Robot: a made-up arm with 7 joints.
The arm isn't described. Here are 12 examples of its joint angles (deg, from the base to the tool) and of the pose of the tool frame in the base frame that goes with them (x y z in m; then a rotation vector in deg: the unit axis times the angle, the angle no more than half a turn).
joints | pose
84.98 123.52 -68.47 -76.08 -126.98 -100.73 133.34 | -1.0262 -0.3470 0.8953 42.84 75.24 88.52
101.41 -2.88 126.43 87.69 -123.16 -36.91 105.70 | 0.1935 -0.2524 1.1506 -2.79 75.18 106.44
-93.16 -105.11 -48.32 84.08 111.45 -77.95 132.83 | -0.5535 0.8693 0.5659 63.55 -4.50 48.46
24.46 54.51 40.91 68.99 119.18 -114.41 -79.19 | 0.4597 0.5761 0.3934 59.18 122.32 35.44
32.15 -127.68 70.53 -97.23 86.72 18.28 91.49 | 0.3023 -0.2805 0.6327 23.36 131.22 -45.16
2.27 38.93 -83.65 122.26 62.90 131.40 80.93 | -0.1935 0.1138 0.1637 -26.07 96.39 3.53
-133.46 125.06 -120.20 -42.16 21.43 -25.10 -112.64 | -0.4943 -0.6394 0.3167 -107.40 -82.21 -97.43
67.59 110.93 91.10 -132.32 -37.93 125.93 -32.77 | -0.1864 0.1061 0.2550 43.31 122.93 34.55
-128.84 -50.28 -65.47 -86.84 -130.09 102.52 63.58 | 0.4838 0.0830 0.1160 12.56 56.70 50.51
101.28 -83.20 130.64 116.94 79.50 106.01 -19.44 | 0.2301 -0.6009 0.2517 -105.21 65.03 -6.83
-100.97 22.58 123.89 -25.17 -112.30 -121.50 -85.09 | 0.8037 0.0361 0.3444 87.41 89.37 23.01
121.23 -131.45 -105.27 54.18 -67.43 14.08 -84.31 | 0.1250 -0.4275 -0.6483 7.46 15.18 -21.02
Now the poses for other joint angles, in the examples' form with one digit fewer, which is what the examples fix.
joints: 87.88 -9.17 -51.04 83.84 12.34 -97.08 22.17
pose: 0.235 -0.551 -0.350 -104.1 -40.4 77.3
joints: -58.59 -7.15 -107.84 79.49 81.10 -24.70 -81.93
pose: 0.842 -0.307 0.544 -83.9 -103.2 -70.8
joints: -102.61 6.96 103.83 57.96 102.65 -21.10 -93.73
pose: 0.962 -0.224 -0.279 -21.8 -34.0 -80.2
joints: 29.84 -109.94 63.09 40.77 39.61 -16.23 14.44
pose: 0.038 -0.237 1.476 -45.6 -91.2 -127.5
